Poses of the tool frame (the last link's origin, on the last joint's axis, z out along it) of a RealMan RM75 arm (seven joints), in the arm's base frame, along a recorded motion.
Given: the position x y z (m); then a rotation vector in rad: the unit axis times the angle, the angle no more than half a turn.
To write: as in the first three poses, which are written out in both.
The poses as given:
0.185, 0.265, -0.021, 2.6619, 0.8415, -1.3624
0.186, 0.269, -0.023, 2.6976, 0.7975, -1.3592
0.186, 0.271, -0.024, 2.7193, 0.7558, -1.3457
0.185, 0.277, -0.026, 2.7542, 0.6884, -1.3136
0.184, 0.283, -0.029, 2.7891, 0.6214, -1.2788
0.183, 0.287, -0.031, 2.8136, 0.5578, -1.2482
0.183, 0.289, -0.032, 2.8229, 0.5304, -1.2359
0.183, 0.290, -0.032, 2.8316, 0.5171, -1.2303
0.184, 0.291, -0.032, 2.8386, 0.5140, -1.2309
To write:
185, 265, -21; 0.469, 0.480, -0.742; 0.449, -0.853, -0.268; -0.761, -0.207, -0.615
186, 269, -23; 0.491, 0.448, -0.747; 0.433, -0.870, -0.237; -0.756, -0.207, -0.621
186, 271, -24; 0.513, 0.427, -0.745; 0.414, -0.883, -0.221; -0.752, -0.195, -0.629
185, 277, -26; 0.550, 0.393, -0.736; 0.382, -0.903, -0.197; -0.742, -0.173, -0.647
184, 283, -29; 0.587, 0.358, -0.726; 0.349, -0.921, -0.172; -0.730, -0.152, -0.666
183, 287, -31; 0.618, 0.326, -0.715; 0.315, -0.936, -0.154; -0.720, -0.130, -0.681
183, 289, -32; 0.630, 0.312, -0.711; 0.300, -0.942, -0.147; -0.716, -0.121, -0.687
183, 290, -32; 0.636, 0.303, -0.709; 0.294, -0.945, -0.140; -0.713, -0.120, -0.691
184, 291, -32; 0.638, 0.299, -0.710; 0.295, -0.946, -0.133; -0.711, -0.124, -0.692

